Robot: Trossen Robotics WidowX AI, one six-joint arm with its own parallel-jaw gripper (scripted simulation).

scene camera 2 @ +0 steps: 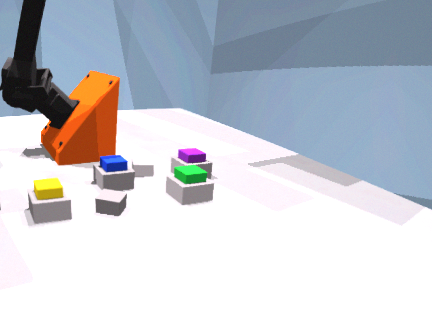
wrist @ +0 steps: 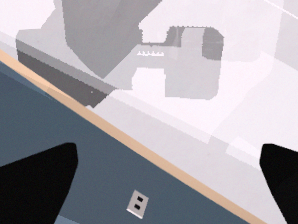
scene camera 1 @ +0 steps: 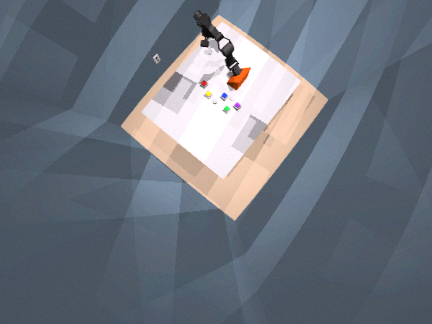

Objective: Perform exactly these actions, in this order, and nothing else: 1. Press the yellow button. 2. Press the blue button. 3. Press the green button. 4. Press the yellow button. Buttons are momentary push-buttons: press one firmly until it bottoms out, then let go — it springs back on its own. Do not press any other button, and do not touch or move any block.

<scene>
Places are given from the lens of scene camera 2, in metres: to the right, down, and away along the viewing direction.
small grey block (scene camera 2: 109, 202): -0.12, 0.05, 0.45
</scene>
